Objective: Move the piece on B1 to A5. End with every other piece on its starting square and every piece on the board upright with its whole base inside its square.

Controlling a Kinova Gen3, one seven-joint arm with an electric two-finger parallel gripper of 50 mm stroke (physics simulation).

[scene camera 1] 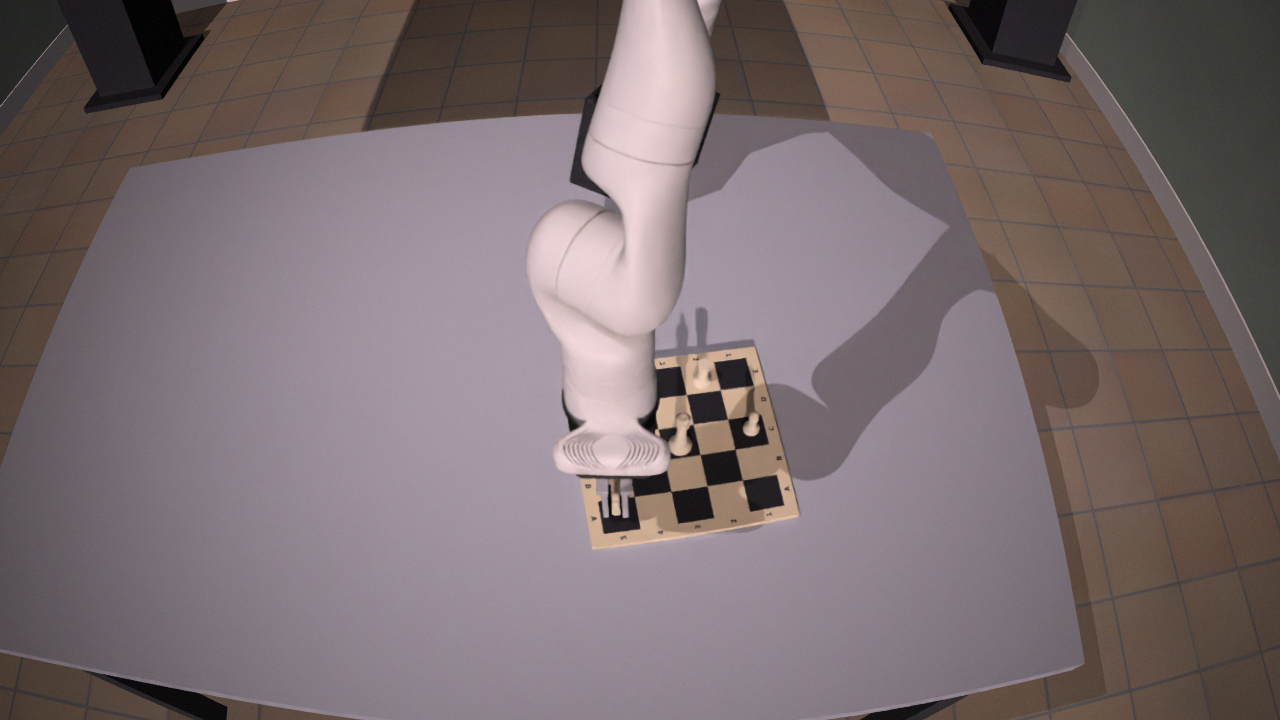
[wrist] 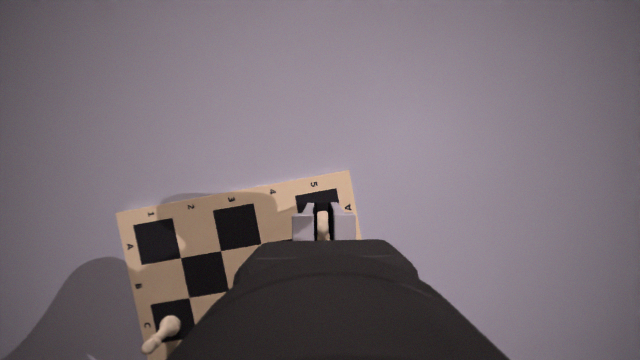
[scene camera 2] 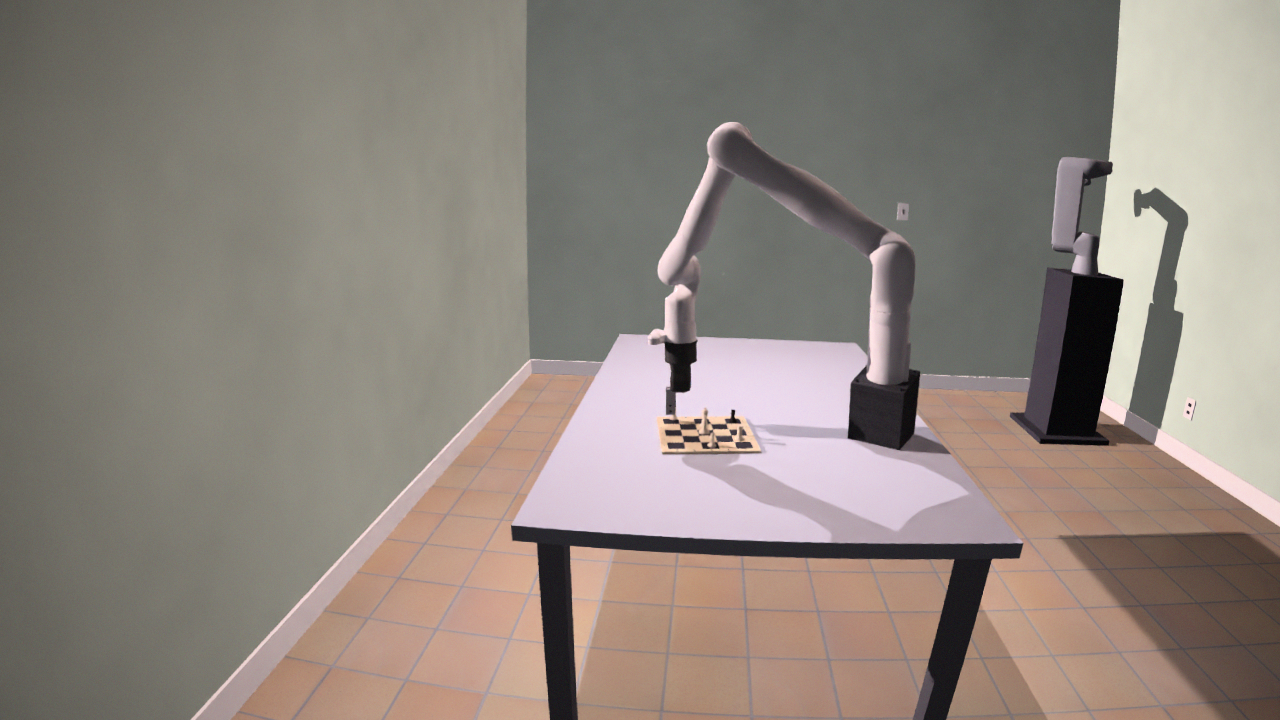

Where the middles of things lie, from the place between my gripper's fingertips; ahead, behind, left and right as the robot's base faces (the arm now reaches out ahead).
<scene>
Right now the chessboard [scene camera 1: 729, 480] is 9 cm behind my hand, 7 cm to the left of it and 2 cm below it.
</scene>
